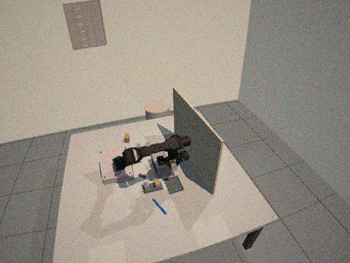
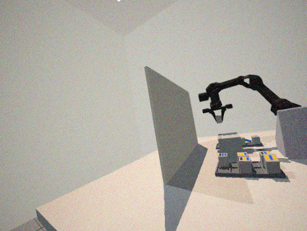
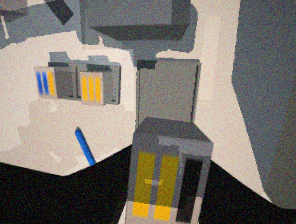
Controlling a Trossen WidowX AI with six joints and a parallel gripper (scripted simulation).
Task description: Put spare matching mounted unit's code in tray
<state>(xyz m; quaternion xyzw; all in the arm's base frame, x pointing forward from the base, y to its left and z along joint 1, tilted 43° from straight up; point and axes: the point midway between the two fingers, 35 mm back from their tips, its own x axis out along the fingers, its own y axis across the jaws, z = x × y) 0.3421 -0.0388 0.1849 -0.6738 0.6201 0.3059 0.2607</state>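
Now: gripper tip 17 cm above the flat grey tray. From my gripper tip the other things lie so: rack: 14 cm behind, 16 cm below; then grey spare: 3 cm above; then grey mounted unit: 6 cm behind, 17 cm to the left, 12 cm below.
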